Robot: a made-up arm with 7 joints. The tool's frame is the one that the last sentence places.
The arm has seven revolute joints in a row. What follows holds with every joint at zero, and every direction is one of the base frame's.
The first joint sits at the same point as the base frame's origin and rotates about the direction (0, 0.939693, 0.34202).
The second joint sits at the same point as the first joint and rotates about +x.
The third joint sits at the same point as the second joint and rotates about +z.
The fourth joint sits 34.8 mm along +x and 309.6 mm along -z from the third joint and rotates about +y.
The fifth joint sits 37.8 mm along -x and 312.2 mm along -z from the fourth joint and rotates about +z.
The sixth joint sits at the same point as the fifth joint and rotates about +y.
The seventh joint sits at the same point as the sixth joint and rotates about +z.
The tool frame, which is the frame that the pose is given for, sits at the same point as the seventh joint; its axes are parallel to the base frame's.
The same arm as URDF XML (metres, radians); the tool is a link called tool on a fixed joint. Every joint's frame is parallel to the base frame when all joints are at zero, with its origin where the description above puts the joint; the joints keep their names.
<robot name="arm">
  <joint name="joint 1" type="continuous">
    <parent link="base_link"/>
    <child link="link1"/>
    <origin xyz="0.0000 0.0000 0.0000" rpy="0.0000 0.0000 0.0000"/>
    <axis xyz="0 0.9397 0.342"/>
  </joint>
  <joint name="joint 2" type="continuous">
    <parent link="link1"/>
    <child link="link2"/>
    <origin xyz="0.0000 0.0000 0.0000" rpy="0.0000 0.0000 0.0000"/>
    <axis xyz="1 0 0"/>
  </joint>
  <joint name="joint 3" type="continuous">
    <parent link="link2"/>
    <child link="link3"/>
    <origin xyz="0.0000 0.0000 0.0000" rpy="0.0000 0.0000 0.0000"/>
    <axis xyz="0 0 1"/>
  </joint>
  <joint name="joint 4" type="continuous">
    <parent link="link3"/>
    <child link="link4"/>
    <origin xyz="0.0348 0.0000 -0.3096" rpy="0.0000 0.0000 0.0000"/>
    <axis xyz="0 1 0"/>
  </joint>
  <joint name="joint 5" type="continuous">
    <parent link="link4"/>
    <child link="link5"/>
    <origin xyz="-0.0378 0.0000 -0.3122" rpy="0.0000 0.0000 0.0000"/>
    <axis xyz="0 0 1"/>
  </joint>
  <joint name="joint 6" type="continuous">
    <parent link="link5"/>
    <child link="link6"/>
    <origin xyz="0.0000 0.0000 0.0000" rpy="0.0000 0.0000 0.0000"/>
    <axis xyz="0 1 0"/>
  </joint>
  <joint name="joint 7" type="continuous">
    <parent link="link6"/>
    <child link="link7"/>
    <origin xyz="0.0000 0.0000 0.0000" rpy="0.0000 0.0000 0.0000"/>
    <axis xyz="0 0 1"/>
  </joint>
  <joint name="tool_joint" type="fixed">
    <parent link="link7"/>
    <child link="tool"/>
    <origin xyz="0.0000 0.0000 0.0000" rpy="0.0000 0.0000 0.0000"/>
  </joint>
  <link name="base_link"/>
  <link name="link1"/>
  <link name="link2"/>
  <link name="link3"/>
  <link name="link4"/>
  <link name="link5"/>
  <link name="link6"/>
  <link name="link7"/>
  <link name="tool"/>
</robot>

